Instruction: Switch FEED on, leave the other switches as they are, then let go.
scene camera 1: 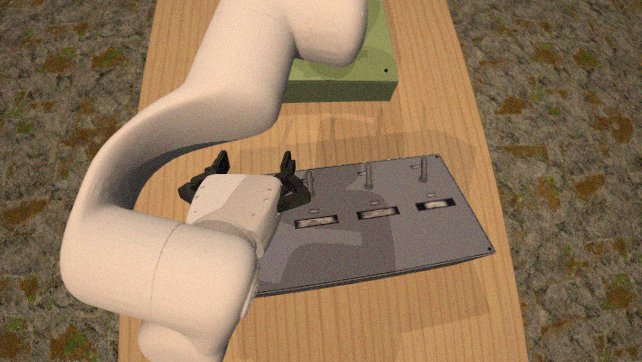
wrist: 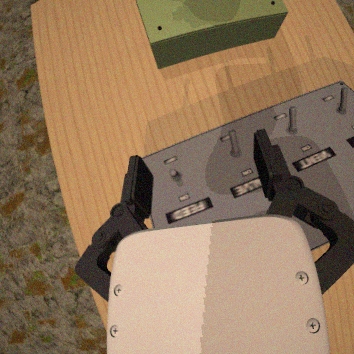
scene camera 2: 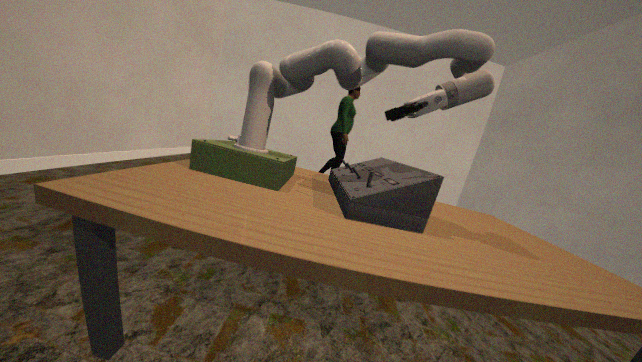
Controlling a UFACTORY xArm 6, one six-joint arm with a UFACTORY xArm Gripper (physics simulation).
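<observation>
The dark grey switch panel carries a row of levers. The FEED lever stands above its label in the wrist view. It looks short there, tilted toward the ON side, unlike the others. In scene view 1 it is hidden by the arm. The VALVE lever, VENT lever and far-end lever lean toward OFF. My gripper is wide open and empty, raised above the panel and apart from the levers.
The green base block bears the arm, across the wooden table from the panel. A person in a green top is beyond the table in scene view 2.
</observation>
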